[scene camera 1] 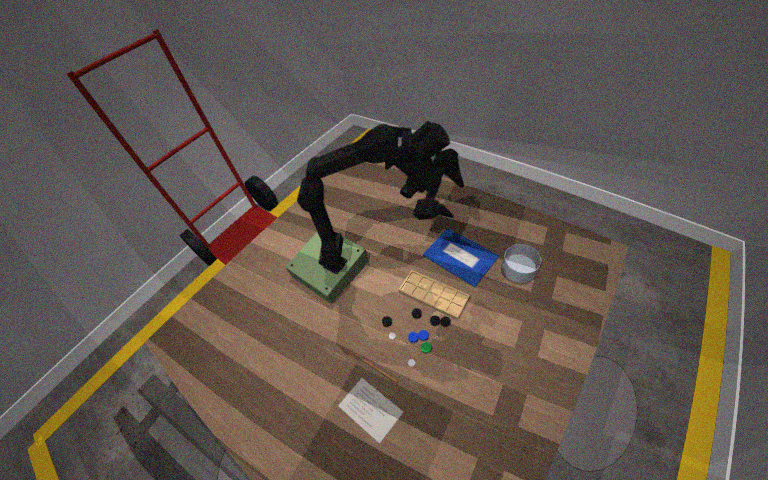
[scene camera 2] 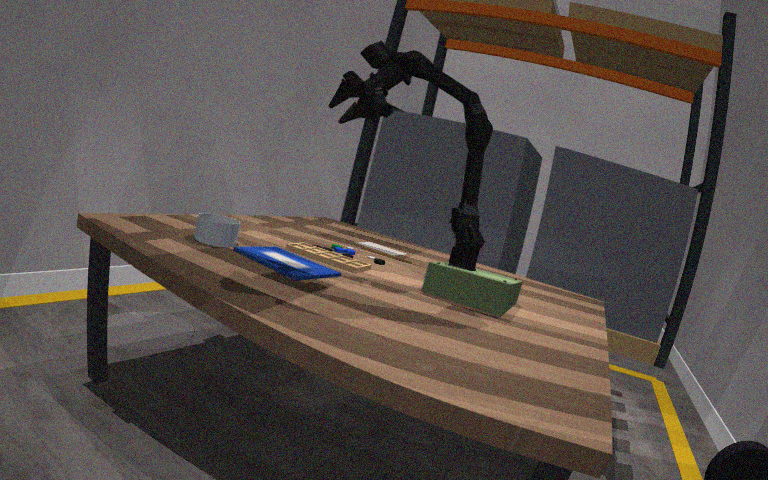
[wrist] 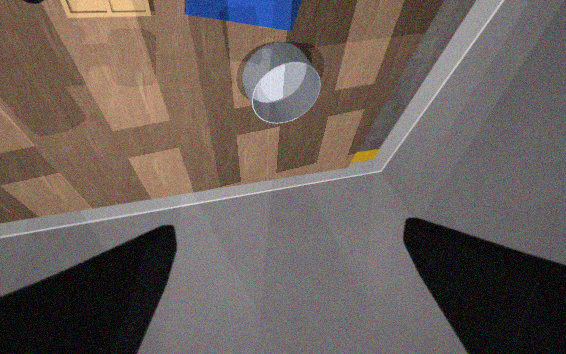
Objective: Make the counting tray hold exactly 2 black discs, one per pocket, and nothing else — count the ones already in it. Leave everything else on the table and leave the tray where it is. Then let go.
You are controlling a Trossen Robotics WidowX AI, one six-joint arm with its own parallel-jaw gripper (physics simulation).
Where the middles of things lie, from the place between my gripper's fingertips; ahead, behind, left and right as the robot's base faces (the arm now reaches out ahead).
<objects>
The tan counting tray (scene camera 1: 437,295) is 3 cm behind my hand, 8 cm to the right of it and 37 cm below it.
</objects>
